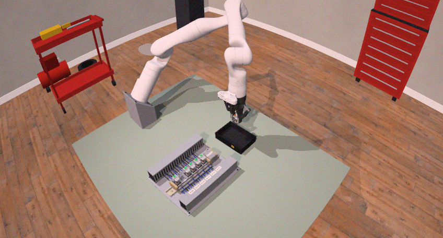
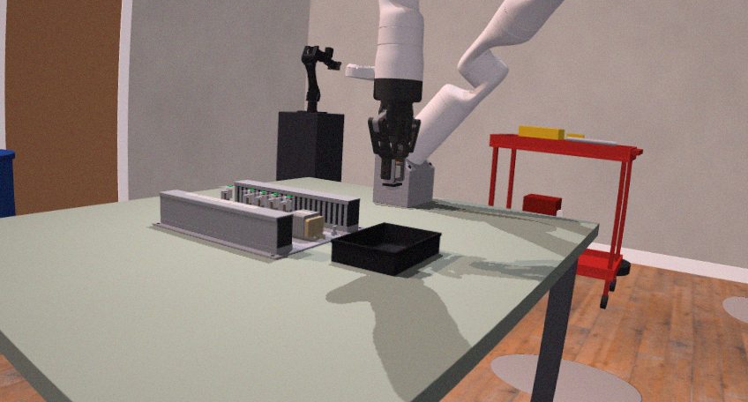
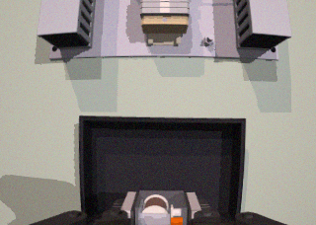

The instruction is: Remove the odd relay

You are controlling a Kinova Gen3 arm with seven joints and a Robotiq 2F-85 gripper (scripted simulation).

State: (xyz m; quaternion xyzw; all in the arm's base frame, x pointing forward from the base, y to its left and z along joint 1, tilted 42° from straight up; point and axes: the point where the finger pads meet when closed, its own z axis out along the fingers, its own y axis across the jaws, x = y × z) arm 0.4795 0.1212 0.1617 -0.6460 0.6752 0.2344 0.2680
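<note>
The black parts tray is 120 mm below my hand.
</note>
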